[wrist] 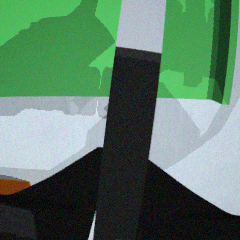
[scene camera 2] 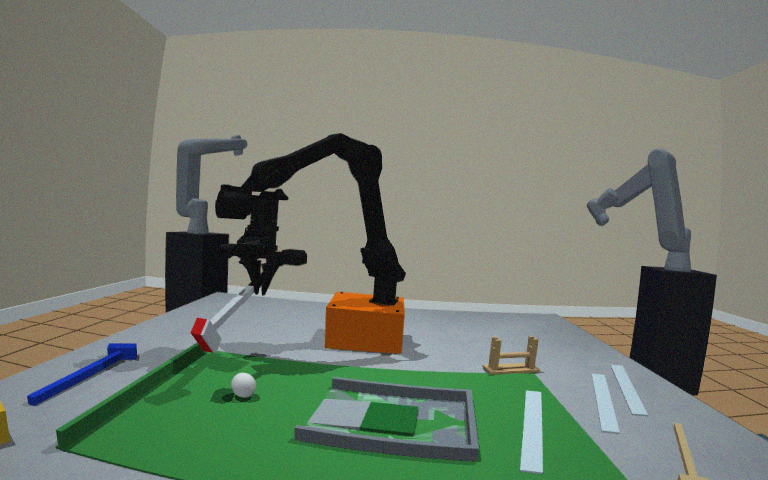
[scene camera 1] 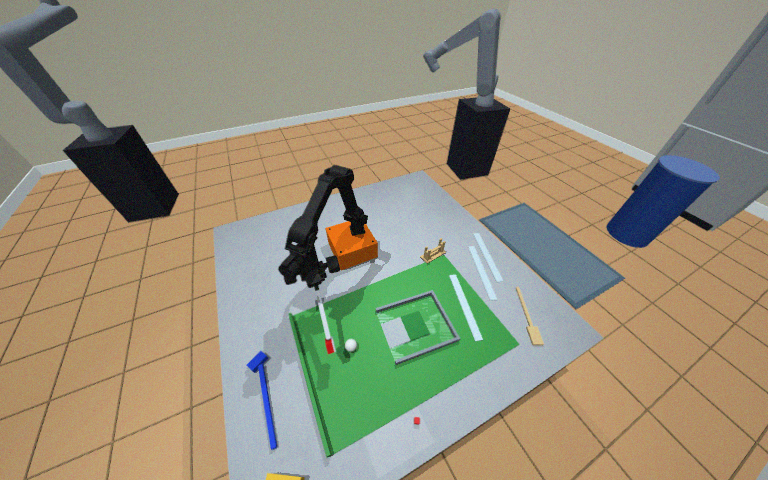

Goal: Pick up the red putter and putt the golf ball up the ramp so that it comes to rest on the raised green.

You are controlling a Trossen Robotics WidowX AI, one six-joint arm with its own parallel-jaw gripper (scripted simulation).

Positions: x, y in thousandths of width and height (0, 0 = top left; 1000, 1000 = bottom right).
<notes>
In view: my gripper (scene camera 2: 339, 614), a blue putter (scene camera 2: 156, 732) and a green mat (scene camera 2: 252, 870).
The blue putter also shows in scene camera 1 (scene camera 1: 335, 755). My gripper also shows in the wrist view (wrist: 485, 656) and in scene camera 1 (scene camera 1: 412, 591). The green mat is seen too in the wrist view (wrist: 231, 231) and in scene camera 1 (scene camera 1: 465, 818). The wrist view misses the blue putter: it is out of frame.
</notes>
